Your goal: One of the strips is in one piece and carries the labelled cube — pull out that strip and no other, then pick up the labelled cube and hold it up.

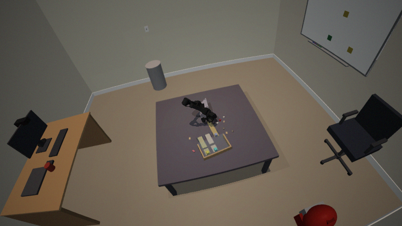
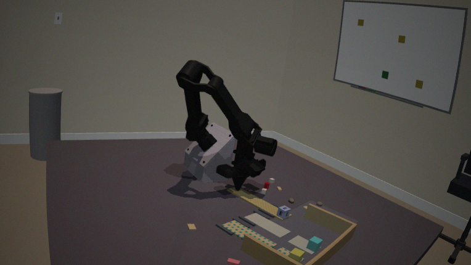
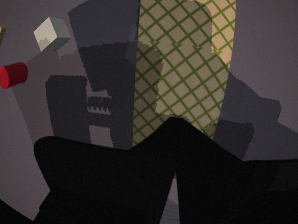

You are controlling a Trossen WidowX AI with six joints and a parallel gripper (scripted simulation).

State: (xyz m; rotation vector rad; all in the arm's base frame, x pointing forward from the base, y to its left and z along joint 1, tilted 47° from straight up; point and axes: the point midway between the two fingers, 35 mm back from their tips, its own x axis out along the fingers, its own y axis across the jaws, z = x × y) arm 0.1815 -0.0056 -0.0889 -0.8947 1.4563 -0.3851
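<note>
Now: the labelled pale-blue cube 210 mm ahead of my gripper tip, 60 mm to the left of it and 10 mm above it. Round my gripper tip: pink block (380 mm ahead, 210 mm to the right); then tan chip (250 mm to the right, 210 mm ahead).
</note>
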